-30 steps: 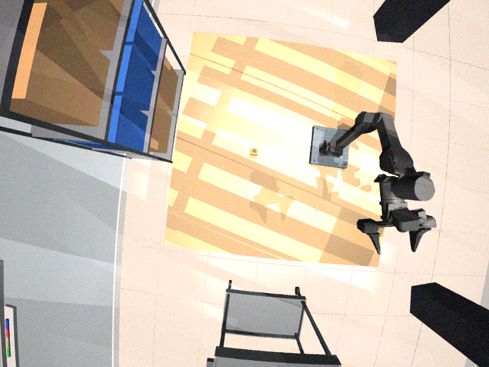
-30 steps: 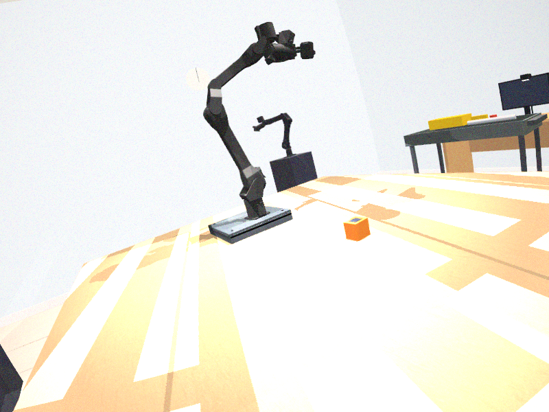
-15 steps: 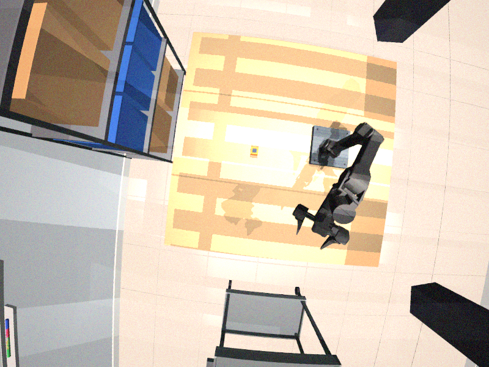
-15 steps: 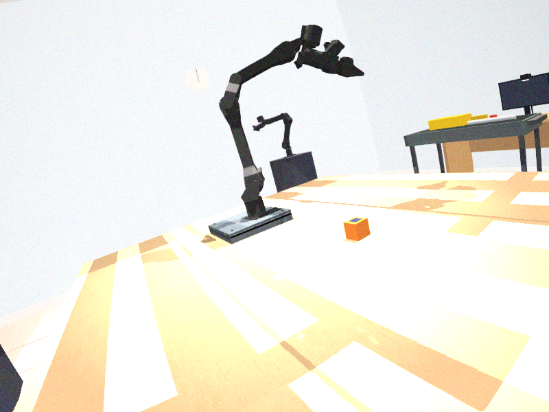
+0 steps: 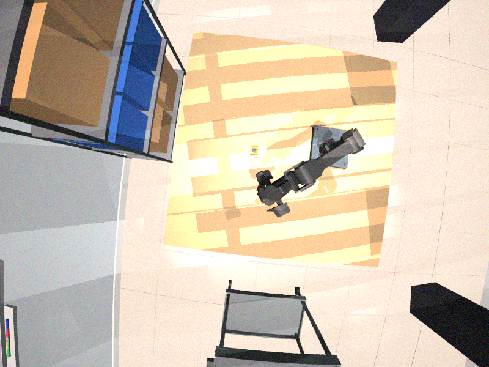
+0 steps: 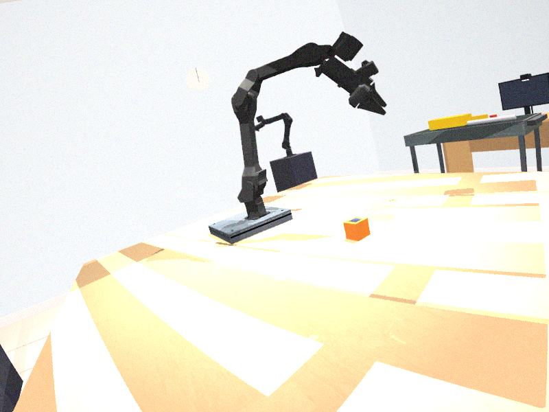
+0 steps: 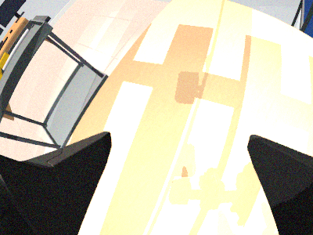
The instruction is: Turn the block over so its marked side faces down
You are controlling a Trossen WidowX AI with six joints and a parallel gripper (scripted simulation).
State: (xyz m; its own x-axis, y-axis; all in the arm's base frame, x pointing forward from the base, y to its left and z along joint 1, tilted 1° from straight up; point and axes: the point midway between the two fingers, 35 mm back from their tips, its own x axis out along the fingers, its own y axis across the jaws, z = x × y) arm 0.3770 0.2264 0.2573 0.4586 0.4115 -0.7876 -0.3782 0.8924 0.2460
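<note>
The block is 25 cm to the right of my gripper tip, 24 cm below it and 1 cm ahead of it.
</note>
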